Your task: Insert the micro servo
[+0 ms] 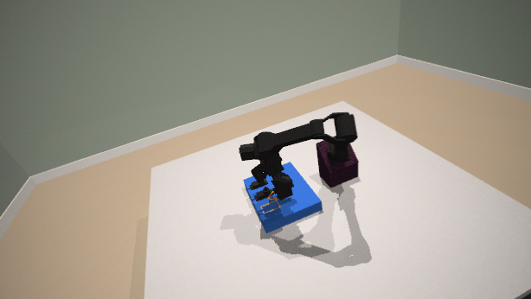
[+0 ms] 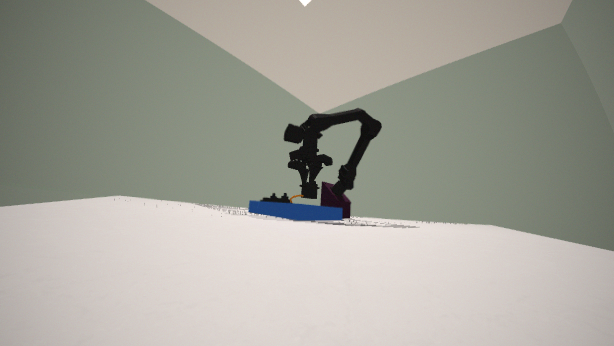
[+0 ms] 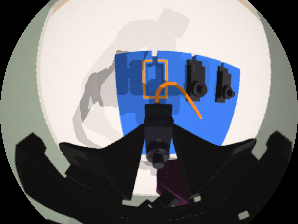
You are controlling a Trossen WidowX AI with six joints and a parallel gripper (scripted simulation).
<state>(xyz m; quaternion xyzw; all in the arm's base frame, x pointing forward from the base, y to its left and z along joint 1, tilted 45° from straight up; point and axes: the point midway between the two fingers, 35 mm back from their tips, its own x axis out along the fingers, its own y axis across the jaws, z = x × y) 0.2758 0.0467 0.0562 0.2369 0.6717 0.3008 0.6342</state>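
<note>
My gripper tip is 5 cm past the blue deck, 8 cm to the left of it and 10 cm above it.
</note>
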